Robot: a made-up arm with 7 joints.
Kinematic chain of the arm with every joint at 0, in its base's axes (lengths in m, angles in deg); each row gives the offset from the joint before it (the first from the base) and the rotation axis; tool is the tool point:
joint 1: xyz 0 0 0.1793 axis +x
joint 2: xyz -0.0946 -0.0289 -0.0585 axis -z
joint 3: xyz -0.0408 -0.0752 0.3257 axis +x
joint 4: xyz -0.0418 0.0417 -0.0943 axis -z
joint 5: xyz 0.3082 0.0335 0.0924 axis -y
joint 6: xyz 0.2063 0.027 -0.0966 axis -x
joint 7: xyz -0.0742 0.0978 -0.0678 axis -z
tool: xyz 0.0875 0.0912 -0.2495
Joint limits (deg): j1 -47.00..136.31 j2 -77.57..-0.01 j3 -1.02..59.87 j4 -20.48..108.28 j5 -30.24..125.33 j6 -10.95..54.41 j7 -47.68..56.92
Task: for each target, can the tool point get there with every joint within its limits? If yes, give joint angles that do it. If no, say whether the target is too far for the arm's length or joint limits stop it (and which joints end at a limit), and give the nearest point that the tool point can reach.
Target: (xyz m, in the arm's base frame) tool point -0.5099 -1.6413 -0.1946
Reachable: no: too far | nearest point -0.3287 -0.9404 -0.0349 | short by 0.741 m
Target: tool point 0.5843 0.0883 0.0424
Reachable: yes | joints -0.05 -71.14 28.38 67.72 48.71 14.80 25.58
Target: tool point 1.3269 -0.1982 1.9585
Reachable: no: too far | nearest point 0.5066 -0.0864 0.9553 | short by 1.301 m
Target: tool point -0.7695 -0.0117 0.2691
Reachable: no: joint limits stop it (at a limit: joint 2, joint 4, joint 5, joint 6) | nearest point -0.5771 -0.0210 0.3403 | short by 0.205 m
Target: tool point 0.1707 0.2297 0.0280
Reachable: yes | joints 34.79 -55.33 13.44 28.69 -17.10 42.96 15.92
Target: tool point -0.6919 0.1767 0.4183
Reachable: no: joint limits stop it (at a limit: joint 2, joint 4, joint 6) | nearest point -0.6042 0.1798 0.4225 | short by 0.088 m
